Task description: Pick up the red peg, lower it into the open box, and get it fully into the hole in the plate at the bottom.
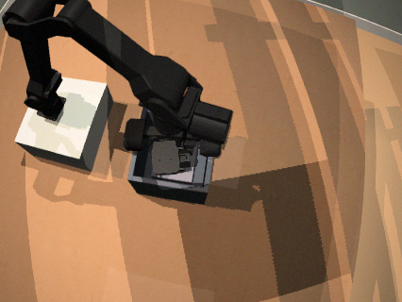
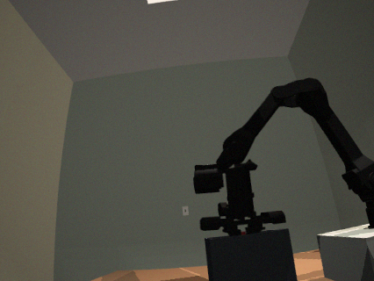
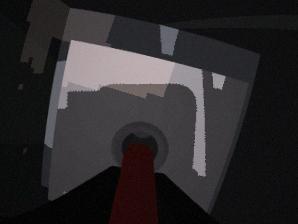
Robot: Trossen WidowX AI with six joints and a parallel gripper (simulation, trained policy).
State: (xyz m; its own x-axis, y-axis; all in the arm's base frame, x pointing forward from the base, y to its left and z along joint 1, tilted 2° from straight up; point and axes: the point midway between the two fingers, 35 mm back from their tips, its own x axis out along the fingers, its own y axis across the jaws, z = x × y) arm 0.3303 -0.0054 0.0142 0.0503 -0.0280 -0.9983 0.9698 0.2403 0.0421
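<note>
My gripper tip is now 2 cm below the red peg. Also, from my gripper tip: pale grey plate 1 cm to the right, 4 cm below.
</note>
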